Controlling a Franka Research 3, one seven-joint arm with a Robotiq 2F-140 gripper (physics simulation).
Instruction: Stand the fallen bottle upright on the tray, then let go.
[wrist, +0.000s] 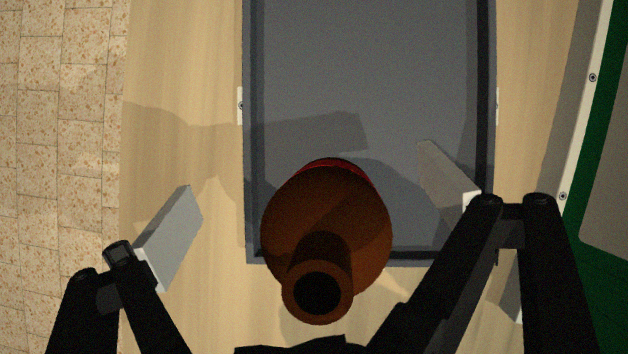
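Note:
The brown bottle (327, 220) is seen from above in the wrist view, with its open mouth facing the camera and a thin strip of its red label showing at the far side. It looks upright, at the near end of the grey tray (370, 75). Its body hides its base, so the contact with the tray floor does not show. My gripper (304, 183) is wide open, with one finger pad on the left of the bottle and one on the right. Gaps show between both pads and the bottle.
The tray's raised walls run along both sides and the near end. A wooden table top (185, 65) lies around it. Tiled floor (60, 165) is at the left. A green object with a pale edge strip (580, 135) stands at the right.

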